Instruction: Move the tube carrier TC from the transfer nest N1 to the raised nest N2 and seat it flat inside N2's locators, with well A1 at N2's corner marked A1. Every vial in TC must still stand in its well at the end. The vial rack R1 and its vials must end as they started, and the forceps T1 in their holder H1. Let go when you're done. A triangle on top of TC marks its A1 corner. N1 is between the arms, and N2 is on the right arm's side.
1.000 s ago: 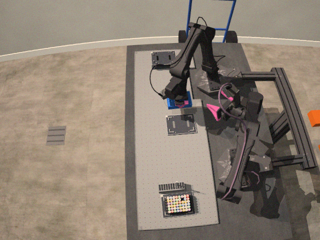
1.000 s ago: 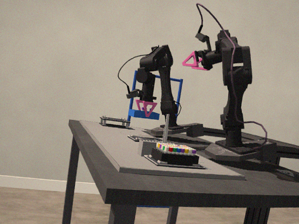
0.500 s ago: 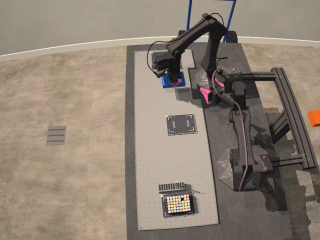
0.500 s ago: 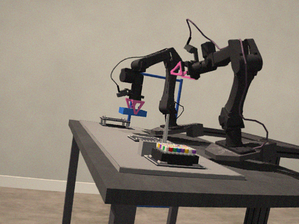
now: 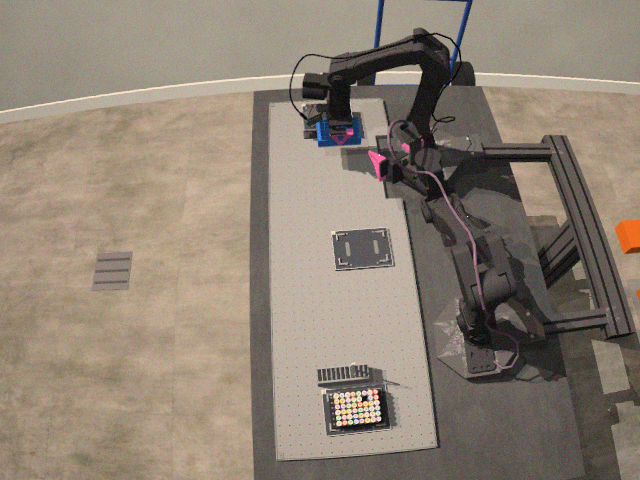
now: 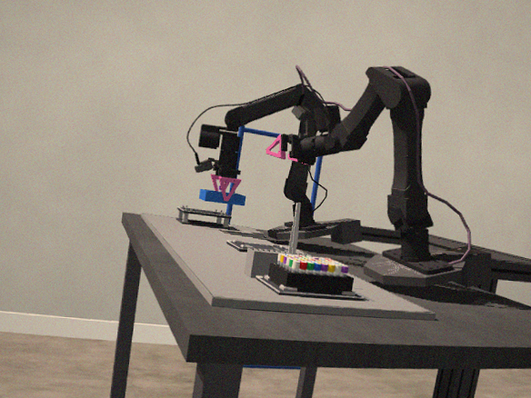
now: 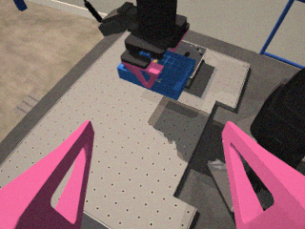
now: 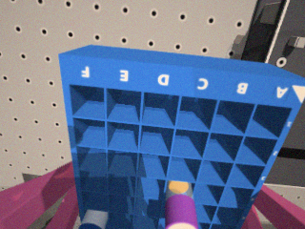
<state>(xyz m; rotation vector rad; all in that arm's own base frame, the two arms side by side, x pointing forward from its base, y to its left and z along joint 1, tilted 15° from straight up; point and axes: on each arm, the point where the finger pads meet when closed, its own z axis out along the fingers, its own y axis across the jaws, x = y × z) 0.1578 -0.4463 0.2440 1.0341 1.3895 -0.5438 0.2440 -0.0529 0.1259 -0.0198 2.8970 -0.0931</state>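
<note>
Right now the corner label A1 is 190 mm to the right of my right hand, 90 mm ahead of it and 60 mm below it. Round my right hand: holder H1: 700 mm to the left, 90 mm below, 90 mm ahead; then blue tube carrier TC: right at my right hand.
</note>
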